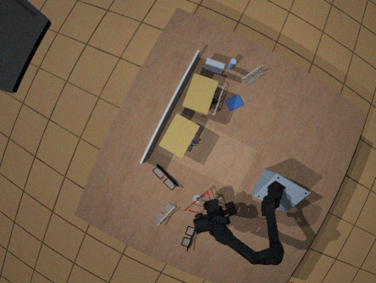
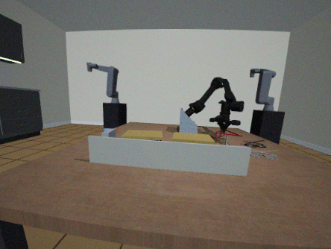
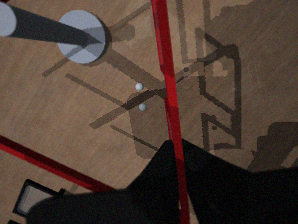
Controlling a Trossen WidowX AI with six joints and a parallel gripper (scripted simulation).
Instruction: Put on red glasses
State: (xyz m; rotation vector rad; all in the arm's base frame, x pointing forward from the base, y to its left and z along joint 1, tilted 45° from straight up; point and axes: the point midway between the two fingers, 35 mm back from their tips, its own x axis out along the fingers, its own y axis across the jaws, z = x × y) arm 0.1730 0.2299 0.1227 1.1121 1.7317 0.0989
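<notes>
Right now the small post is 100 mm ahead of my gripper tip and 40 mm below it. Round my gripper tip: grey box 360 mm ahead, 600 mm to the right, 10 mm below; then long white panel 440 mm ahead, 320 mm to the right, 10 mm below; then blue square 180 mm ahead, 510 mm to the right, 60 mm below.
</notes>
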